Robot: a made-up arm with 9 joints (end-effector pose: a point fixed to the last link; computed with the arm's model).
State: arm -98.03 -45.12 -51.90 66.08 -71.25 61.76 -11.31 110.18 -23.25
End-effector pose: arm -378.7 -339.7 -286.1 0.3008 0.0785 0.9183 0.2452
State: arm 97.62 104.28 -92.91 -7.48 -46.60 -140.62 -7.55 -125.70 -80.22
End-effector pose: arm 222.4 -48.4 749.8 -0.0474 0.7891 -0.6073 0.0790
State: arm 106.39 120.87 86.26 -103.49 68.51 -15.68 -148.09 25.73 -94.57
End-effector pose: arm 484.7 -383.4 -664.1 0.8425 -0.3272 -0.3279 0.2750
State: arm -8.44 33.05 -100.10 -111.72 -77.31 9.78 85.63 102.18 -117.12
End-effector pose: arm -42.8 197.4 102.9 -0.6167 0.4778 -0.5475 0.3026
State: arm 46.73 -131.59 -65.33 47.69 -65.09 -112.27 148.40 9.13 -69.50
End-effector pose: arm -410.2 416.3 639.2 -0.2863 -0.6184 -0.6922 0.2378
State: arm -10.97 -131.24 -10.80 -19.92 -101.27 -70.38 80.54 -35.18 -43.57
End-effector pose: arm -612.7 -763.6 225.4 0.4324 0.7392 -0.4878 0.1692
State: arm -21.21 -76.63 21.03 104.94 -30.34 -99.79 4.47 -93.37 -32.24
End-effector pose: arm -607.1 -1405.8 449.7 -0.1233 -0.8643 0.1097 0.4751
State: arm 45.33 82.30 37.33 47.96 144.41 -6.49 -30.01 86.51 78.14
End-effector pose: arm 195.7 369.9 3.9 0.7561 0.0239 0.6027 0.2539
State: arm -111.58 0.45 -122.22 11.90 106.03 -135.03 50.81 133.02 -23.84
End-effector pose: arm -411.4 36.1 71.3 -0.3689 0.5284 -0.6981 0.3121
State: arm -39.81 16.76 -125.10 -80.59 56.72 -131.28 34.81 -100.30 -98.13
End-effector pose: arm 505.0 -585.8 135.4 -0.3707 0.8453 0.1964 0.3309
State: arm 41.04 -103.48 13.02 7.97 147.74 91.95 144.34 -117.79 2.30
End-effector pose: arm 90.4 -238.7 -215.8 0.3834 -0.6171 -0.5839 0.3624
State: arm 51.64 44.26 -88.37 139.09 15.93 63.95 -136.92 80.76 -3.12
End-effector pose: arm -38.9 102.1 124.2 0.7046 0.3641 -0.3918 0.4664
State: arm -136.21 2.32 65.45 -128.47 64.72 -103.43 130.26 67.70 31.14
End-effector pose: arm -653.3 96.9 323.7 -0.2811 0.4432 0.7749 0.3524
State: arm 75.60 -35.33 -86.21 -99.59 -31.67 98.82 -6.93 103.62 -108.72
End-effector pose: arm -275.0 226.3 -100.7 -0.7424 -0.4007 -0.3475 0.4093
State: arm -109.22 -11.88 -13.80 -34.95 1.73 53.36 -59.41 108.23 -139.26
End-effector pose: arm -264.6 -561.1 236.8 0.0866 0.2924 -0.9523 0.0061
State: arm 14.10 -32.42 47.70 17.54 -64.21 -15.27 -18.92 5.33 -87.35
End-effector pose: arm -1092.5 -159.0 355.2 -0.1957 -0.9593 0.1916 0.0692
